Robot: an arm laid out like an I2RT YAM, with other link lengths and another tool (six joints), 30 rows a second.
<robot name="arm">
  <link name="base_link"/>
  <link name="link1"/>
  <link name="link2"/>
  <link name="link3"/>
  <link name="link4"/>
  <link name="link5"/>
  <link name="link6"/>
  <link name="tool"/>
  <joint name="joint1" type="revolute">
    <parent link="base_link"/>
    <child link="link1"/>
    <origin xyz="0 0 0.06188" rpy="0 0 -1.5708"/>
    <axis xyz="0 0 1"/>
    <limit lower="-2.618" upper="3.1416"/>
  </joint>
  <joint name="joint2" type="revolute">
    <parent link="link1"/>
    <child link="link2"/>
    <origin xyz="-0.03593 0.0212 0.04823" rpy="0 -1.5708 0"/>
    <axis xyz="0 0 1"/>
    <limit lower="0" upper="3.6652"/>
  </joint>
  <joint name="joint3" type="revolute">
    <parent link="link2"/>
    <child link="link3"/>
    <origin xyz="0 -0.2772 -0.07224" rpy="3.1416 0 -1.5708"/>
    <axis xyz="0 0 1"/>
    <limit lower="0" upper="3.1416"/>
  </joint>
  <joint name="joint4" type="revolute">
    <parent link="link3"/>
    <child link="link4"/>
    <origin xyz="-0.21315 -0.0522 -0.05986" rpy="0 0 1.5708"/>
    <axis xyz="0 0 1"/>
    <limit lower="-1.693" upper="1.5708"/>
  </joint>
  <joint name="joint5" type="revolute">
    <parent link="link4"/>
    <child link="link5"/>
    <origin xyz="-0.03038 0.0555 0.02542" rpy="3.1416 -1.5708 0"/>
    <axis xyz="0 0 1"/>
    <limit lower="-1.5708" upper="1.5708"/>
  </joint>
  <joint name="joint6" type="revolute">
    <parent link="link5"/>
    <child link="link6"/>
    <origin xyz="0 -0.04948 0.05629" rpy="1.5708 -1.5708 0"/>
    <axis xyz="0 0 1"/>
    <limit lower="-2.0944" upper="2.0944"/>
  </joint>
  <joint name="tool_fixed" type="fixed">
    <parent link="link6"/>
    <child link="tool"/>
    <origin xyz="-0.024 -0.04 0.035" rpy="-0.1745 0 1.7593"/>
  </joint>
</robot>
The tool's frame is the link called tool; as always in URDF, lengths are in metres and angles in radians.
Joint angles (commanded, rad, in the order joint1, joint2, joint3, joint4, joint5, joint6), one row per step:
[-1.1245, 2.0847, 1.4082, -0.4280, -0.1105, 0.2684]
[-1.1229, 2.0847, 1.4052, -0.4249, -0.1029, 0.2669]
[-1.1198, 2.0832, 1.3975, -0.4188, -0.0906, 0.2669]
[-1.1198, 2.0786, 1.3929, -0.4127, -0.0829, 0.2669]
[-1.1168, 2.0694, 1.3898, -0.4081, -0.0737, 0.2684]
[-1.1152, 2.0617, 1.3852, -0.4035, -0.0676, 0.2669]
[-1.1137, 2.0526, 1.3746, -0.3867, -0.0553, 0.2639]
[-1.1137, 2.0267, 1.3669, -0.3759, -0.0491, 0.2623]
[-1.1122, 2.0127, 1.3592, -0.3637, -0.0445, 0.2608]
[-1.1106, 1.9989, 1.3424, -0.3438, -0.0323, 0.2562]
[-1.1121, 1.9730, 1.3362, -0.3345, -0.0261, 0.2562]
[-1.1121, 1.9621, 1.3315, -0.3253, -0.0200, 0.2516]
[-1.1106, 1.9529, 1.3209, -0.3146, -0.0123, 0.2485]
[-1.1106, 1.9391, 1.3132, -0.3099, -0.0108, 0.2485]
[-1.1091, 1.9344, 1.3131, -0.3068, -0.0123, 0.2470]
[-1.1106, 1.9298, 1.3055, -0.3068, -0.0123, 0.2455]
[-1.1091, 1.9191, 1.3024, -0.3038, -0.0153, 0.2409]
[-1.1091, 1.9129, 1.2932, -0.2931, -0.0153, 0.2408]
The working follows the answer.
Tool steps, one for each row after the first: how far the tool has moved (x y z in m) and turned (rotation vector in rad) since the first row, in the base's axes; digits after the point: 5 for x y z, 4 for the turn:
[-0.00012, 0.00024, -0.00032, -0.0035, 0.0066, -0.0005]
[-0.00041, 0.00126, -0.00095, -0.0081, 0.0166, -0.0029]
[-0.00120, 0.00134, 0.00026, -0.0166, 0.0201, -0.0065]
[-0.00099, 0.00182, 0.00355, -0.0294, 0.0222, -0.0091]
[-0.00112, 0.00238, 0.00585, -0.0391, 0.0242, -0.0091]
[-0.00168, 0.00256, 0.00809, -0.0584, 0.0283, -0.0110]
[-0.00260, 0.00326, 0.01694, -0.0871, 0.0209, -0.0134]
[-0.00264, 0.00385, 0.02124, -0.1058, 0.0167, -0.0133]
[-0.00366, 0.00515, 0.02388, -0.1268, 0.0205, -0.0143]
[-0.00532, 0.00595, 0.03292, -0.1550, 0.0124, -0.0200]
[-0.00589, 0.00606, 0.03675, -0.1723, 0.0122, -0.0199]
[-0.00651, 0.00727, 0.03845, -0.1843, 0.0152, -0.0201]
[-0.00742, 0.00881, 0.04193, -0.1944, 0.0115, -0.0214]
[-0.00664, 0.00892, 0.04388, -0.2012, 0.0074, -0.0182]
[-0.00796, 0.01029, 0.04354, -0.1989, 0.0095, -0.0183]
[-0.00740, 0.01122, 0.04693, -0.2086, 0.0044, -0.0118]
[-0.00782, 0.01206, 0.04749, -0.2155, 0.0010, -0.0121]

Tool pose at each row, in the base's axes (x y z in m, rotation vector in rad; rounded; the steps above come from the unrounded poses):
[0.14311, -0.38530, 0.12375, 2.5674, -0.0146, 0.4022]
[0.14300, -0.38506, 0.12343, 2.5653, -0.0121, 0.3933]
[0.14271, -0.38405, 0.12280, 2.5623, -0.0107, 0.3792]
[0.14191, -0.38396, 0.12401, 2.5543, -0.0122, 0.3726]
[0.14212, -0.38349, 0.12730, 2.5418, -0.0123, 0.3679]
[0.14200, -0.38293, 0.12960, 2.5326, -0.0096, 0.3645]
[0.14144, -0.38275, 0.13184, 2.5141, -0.0067, 0.3570]
[0.14051, -0.38204, 0.14069, 2.4842, -0.0065, 0.3631]
[0.14048, -0.38145, 0.14499, 2.4650, -0.0042, 0.3666]
[0.13945, -0.38016, 0.14763, 2.4449, 0.0000, 0.3597]
[0.13779, -0.37936, 0.15667, 2.4151, -0.0044, 0.3652]
[0.13722, -0.37925, 0.16050, 2.3980, -0.0009, 0.3640]
[0.13661, -0.37804, 0.16220, 2.3867, 0.0021, 0.3591]
[0.13570, -0.37649, 0.16567, 2.3759, 0.0012, 0.3623]
[0.13648, -0.37638, 0.16763, 2.3688, 0.0049, 0.3679]
[0.13515, -0.37502, 0.16729, 2.3714, 0.0052, 0.3654]
[0.13571, -0.37409, 0.17068, 2.3615, 0.0131, 0.3731]
[0.13529, -0.37324, 0.17123, 2.3541, 0.0129, 0.3766]

